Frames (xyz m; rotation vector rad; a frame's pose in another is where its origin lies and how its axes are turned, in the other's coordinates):
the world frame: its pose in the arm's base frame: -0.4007 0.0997 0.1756 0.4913 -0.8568 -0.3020
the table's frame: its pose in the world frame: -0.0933 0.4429 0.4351 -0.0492 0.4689 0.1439
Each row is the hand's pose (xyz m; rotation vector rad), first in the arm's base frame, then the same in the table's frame.
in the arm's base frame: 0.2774 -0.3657 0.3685 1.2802 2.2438 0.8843
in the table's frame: 0.9859 -0.8045 -0.3214 1.2737 2.6186 0.1290
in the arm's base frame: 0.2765 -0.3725 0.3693 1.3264 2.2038 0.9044
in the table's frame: 0.9864 -0.8103 -0.3177 1.3201 2.5764 0.1476
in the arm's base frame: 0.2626 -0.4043 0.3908 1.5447 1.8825 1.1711
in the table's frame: 0.9868 -0.8299 -0.2819 1.5685 2.2800 0.4296
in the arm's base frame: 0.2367 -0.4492 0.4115 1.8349 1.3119 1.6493
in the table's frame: 0.9780 -0.8615 -0.2368 1.9346 1.7517 0.9246
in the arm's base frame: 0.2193 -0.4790 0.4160 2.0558 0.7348 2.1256
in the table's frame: 0.9684 -0.8863 -0.2143 2.2598 1.2005 1.3937
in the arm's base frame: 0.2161 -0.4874 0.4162 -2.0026 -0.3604 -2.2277
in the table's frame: 0.9669 -0.8937 -0.2095 2.4501 0.8581 1.6574
